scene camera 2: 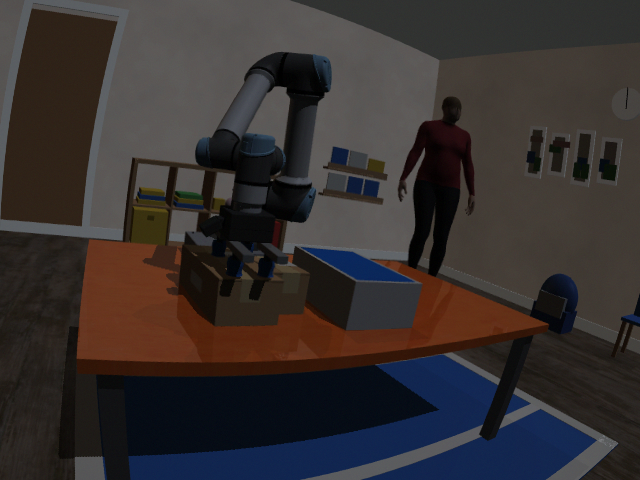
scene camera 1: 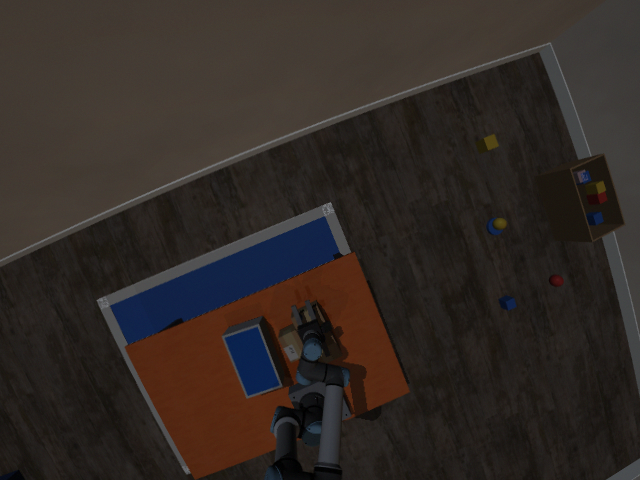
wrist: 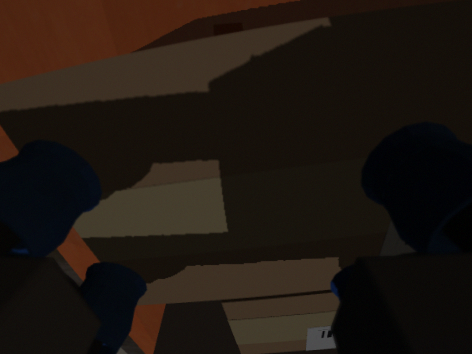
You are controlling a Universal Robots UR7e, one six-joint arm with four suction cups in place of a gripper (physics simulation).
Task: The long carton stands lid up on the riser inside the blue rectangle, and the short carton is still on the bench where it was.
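Seen in the pictures: end effector, tool point: [scene camera 2: 240,264] [wrist: 231,239]; arm's base, origin of the base link: [scene camera 1: 312,404].
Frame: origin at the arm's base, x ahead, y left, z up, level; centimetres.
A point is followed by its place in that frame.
The long brown carton [scene camera 1: 332,352] {x 26.1, y -20.7, z 3.2 cm} [scene camera 2: 201,289] {x 42.3, y -23.2, z -2.7 cm} [wrist: 290,190] {x 40.8, y -17.0, z 3.2 cm} rests on the bench [scene camera 1: 170,382] {x 37.3, y 72.0, z -7.3 cm} [scene camera 2: 129,330] {x 57.0, y -41.2, z -7.3 cm}, its taped top up. My gripper [scene camera 1: 310,322] {x 43.6, y -15.0, z 4.2 cm} [scene camera 2: 250,266] {x 43.6, y -15.0, z 4.2 cm} [wrist: 230,200] {x 43.6, y -15.0, z 4.2 cm} has its four blue cups low over that top. They look a small gap above it, with their shadows beside them in the wrist view, so I take it as open, holding nothing. The short carton [scene camera 1: 290,338] {x 41.4, y -3.3, z 3.2 cm} [scene camera 2: 295,304] {x 44.2, y 0.0, z -4.7 cm} [wrist: 265,305] {x 41.8, y -6.8, z 3.2 cm} with a barcode label stands on the bench close beside the long one. The grey riser [scene camera 2: 382,304] {x 55.3, y 17.1, z -0.8 cm} carries a white-edged blue rectangle [scene camera 1: 253,361] {x 37.5, y 18.4, z 4.7 cm} [scene camera 2: 356,264] {x 38.3, y 19.1, z 4.7 cm}.
The riser stands on the far side of the short carton from the long one. The arm's base is behind the cartons. A person [scene camera 2: 442,155] stands behind the bench. A shelf unit [scene camera 2: 130,201] is at the back wall. An open box [scene camera 1: 563,206] and small toys lie on the floor.
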